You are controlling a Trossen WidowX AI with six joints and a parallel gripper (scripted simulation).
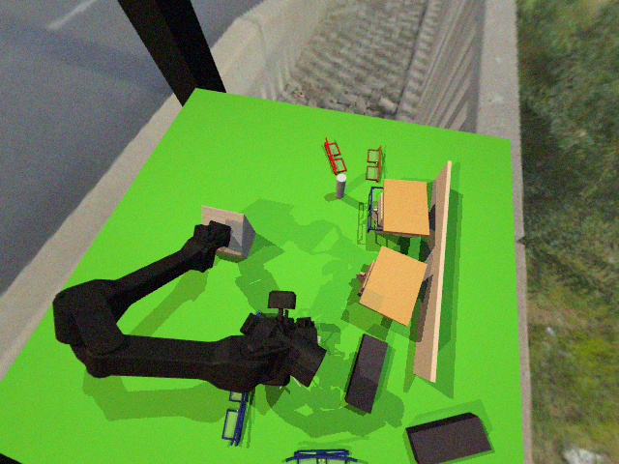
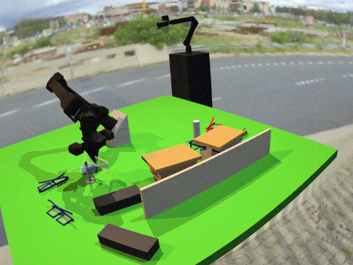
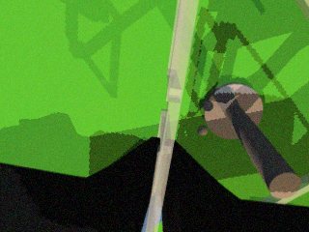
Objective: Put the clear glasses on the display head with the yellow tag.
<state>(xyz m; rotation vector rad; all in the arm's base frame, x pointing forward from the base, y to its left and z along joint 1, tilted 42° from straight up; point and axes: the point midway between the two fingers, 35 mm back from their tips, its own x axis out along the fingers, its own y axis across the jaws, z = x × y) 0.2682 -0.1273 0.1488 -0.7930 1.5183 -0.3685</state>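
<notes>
The post lies 40 mm to the right of my gripper tip, 40 mm below it and 20 mm ahead of it. The rest, counted from my gripper tip: blue tile 80 mm behind, 60 mm below, 10 mm to the right; brown display head 200 mm to the left, 200 mm ahead; beige wall 330 mm ahead, 310 mm to the left, 10 mm below.
</notes>
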